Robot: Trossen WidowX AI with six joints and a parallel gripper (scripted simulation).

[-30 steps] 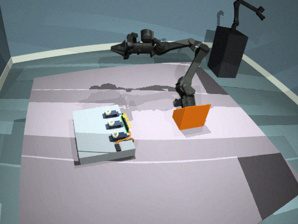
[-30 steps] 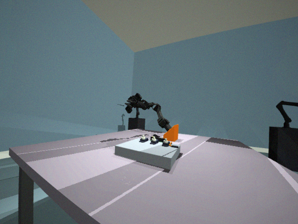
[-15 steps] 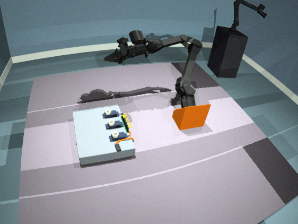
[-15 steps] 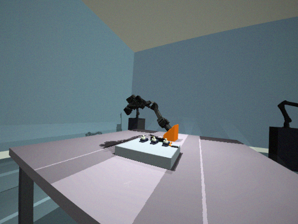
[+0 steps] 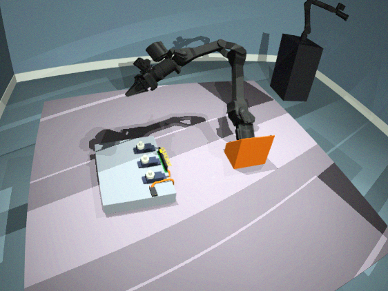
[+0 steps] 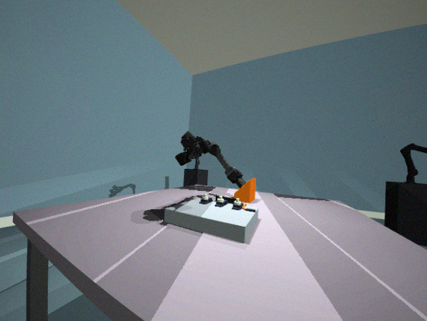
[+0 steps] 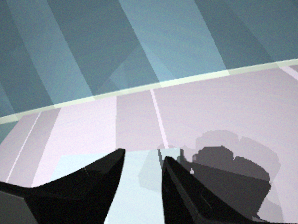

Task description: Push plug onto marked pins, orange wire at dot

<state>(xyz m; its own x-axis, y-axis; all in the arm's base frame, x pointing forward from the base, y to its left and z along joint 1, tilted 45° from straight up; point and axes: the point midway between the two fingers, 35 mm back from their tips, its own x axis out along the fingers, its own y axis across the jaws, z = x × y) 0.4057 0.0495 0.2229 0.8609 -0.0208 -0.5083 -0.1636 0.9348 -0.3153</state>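
My gripper tip is 160 mm above the yellow band, 120 mm to the right of it and 120 mm past it. Also, from my gripper tip: grey printed holder (210 mm below, 170 mm to the left, 40 mm ahead).
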